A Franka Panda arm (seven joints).
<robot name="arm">
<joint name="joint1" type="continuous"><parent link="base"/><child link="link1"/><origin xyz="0 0 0.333" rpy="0 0 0"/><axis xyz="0 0 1"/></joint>
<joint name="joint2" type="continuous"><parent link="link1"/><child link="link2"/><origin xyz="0 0 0" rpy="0 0 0"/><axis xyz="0 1 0"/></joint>
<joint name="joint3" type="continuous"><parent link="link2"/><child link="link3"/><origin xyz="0 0 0.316" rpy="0 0 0"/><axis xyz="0 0 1"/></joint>
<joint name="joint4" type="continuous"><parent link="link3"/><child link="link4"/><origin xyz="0.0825 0 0" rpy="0 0 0"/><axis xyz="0 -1 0"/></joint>
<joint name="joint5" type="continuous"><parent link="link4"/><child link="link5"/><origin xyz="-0.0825 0 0.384" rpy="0 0 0"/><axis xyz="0 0 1"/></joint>
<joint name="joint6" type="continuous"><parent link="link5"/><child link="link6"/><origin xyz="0 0 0" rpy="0 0 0"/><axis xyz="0 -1 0"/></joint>
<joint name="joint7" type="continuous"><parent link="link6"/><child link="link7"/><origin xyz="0.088 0 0" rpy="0 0 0"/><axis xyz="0 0 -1"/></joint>
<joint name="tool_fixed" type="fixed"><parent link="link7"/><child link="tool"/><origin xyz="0 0 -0.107" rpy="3.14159 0 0"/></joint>
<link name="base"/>
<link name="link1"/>
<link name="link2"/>
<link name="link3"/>
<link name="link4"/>
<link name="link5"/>
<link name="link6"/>
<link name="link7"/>
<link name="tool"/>
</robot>
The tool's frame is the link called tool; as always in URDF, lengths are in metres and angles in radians. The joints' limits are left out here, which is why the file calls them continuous.
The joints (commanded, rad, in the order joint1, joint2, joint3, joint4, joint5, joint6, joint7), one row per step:
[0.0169, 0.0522, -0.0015, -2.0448, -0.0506, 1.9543, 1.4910]
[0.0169, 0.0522, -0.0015, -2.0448, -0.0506, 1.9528, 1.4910]
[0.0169, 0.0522, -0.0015, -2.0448, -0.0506, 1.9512, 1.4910]
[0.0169, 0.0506, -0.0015, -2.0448, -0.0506, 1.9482, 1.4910]
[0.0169, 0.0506, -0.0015, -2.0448, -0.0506, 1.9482, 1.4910]
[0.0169, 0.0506, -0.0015, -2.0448, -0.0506, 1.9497, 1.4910]
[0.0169, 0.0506, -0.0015, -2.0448, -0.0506, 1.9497, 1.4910]
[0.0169, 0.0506, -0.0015, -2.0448, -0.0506, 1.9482, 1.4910]
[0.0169, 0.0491, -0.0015, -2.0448, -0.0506, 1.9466, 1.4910]
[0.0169, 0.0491, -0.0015, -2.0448, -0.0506, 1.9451, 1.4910]
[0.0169, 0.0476, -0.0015, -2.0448, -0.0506, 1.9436, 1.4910]
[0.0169, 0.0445, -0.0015, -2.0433, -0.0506, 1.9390, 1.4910]
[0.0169, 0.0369, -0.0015, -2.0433, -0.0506, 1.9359, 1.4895]
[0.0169, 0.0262, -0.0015, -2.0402, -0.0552, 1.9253, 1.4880]
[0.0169, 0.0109, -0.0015, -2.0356, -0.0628, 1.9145, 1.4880]
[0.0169, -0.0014, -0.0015, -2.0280, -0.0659, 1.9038, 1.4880]
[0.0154, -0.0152, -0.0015, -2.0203, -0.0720, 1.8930, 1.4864]
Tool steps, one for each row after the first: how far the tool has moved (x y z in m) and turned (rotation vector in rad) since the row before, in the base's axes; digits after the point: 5 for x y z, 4 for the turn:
[-0.00018, -0.00001, -0.00011, -0.0001, 0.0015, -0.0001]
[-0.00019, -0.00001, -0.00011, -0.0001, 0.0016, -0.0001]
[-0.00047, -0.00003, 0.00066, -0.0001, 0.0014, -0.0001]
[0.00000, 0.00000, 0.00000, 0.0000, 0.0000, 0.0000]
[0.00018, 0.00001, 0.00011, 0.0001, -0.0015, 0.0001]
[0.00000, 0.00000, 0.00000, 0.0000, 0.0000, 0.0000]
[-0.00018, -0.00001, -0.00011, -0.0001, 0.0015, -0.0001]
[-0.00030, -0.00001, 0.00070, 0.0000, 0.0001, -0.0001]
[-0.00018, -0.00001, -0.00011, -0.0001, 0.0015, -0.0001]
[-0.00029, -0.00001, 0.00071, 0.0000, 0.0000, -0.0001]
[-0.00042, -0.00003, 0.00202, -0.0001, 0.0000, -0.0002]
[-0.00095, -0.00003, 0.00390, 0.0002, -0.0044, 0.0013]
[-0.00140, -0.00041, 0.00643, -0.0040, -0.0032, 0.0032]
[-0.00160, -0.00064, 0.00957, -0.0069, -0.0092, 0.0030]
[-0.00083, -0.00032, 0.00929, -0.0029, -0.0093, 0.0008]
[-0.00115, -0.00136, 0.01015, -0.0055, -0.0107, 0.0020]

